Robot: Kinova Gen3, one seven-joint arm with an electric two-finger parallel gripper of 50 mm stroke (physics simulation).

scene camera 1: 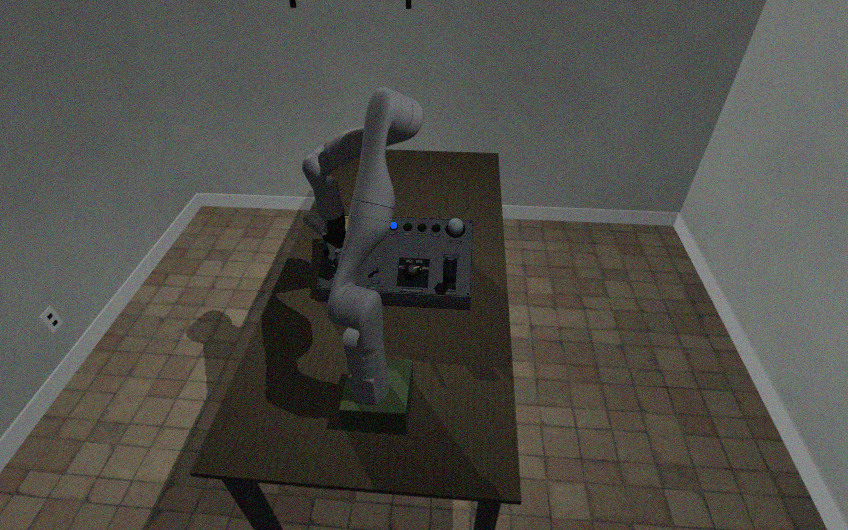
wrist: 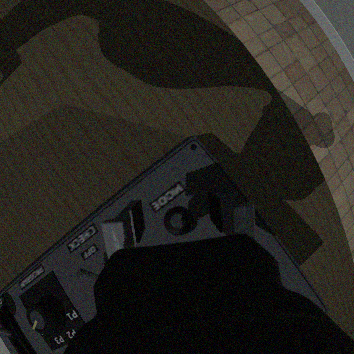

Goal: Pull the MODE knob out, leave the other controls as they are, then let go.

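Where they show: gripper, fingertip midpoint: [scene camera 1: 333, 260] [wrist: 175, 209]; arm's base, origin of the base link: [scene camera 1: 371, 388].
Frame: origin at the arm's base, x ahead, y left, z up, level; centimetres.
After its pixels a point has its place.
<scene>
The MODE knob [wrist: 188, 226] {z 5.5, x 39.5, y 25.5 cm} shows in the wrist view as a dark round knob with a paler ring on its face, beside the MODE label [wrist: 168, 197] {z -1.8, x 38.2, y 24.9 cm}. It stands on the grey control panel [scene camera 1: 462, 250] {z 3.4, x 55.9, y -12.3 cm} [wrist: 186, 164] {z -2.6, x 36.0, y 28.5 cm}, near one corner. How far it stands out is hard to tell in this dim view. My gripper [scene camera 1: 332, 248] {z 6.8, x 37.3, y 25.3 cm} [wrist: 175, 209] {z 6.8, x 37.3, y 25.3 cm} is open, with its fingers apart on either side of the knob and a gap to each. In the scene view the arm and shadow hide the knob.
The CHECK toggle [scene camera 1: 373, 272] {z 2.7, x 39.6, y 13.1 cm} [wrist: 88, 273] {z 2.6, x 40.6, y 13.7 cm} and PROGRAM selector [scene camera 1: 413, 270] {z 2.4, x 43.5, y 1.1 cm} [wrist: 37, 320] {z 2.7, x 44.2, y 1.6 cm} are beside the knob. A slider [scene camera 1: 449, 271] {z 6.9, x 40.9, y -11.1 cm}, a pale round button [scene camera 1: 455, 226] {z 10.3, x 59.2, y -9.0 cm} and a lit blue lamp [scene camera 1: 393, 225] {z 8.2, x 57.5, y 11.8 cm} are also on the panel. The panel lies on a wooden table [scene camera 1: 450, 387] {z -9.6, x 11.8, y -18.3 cm}.
</scene>
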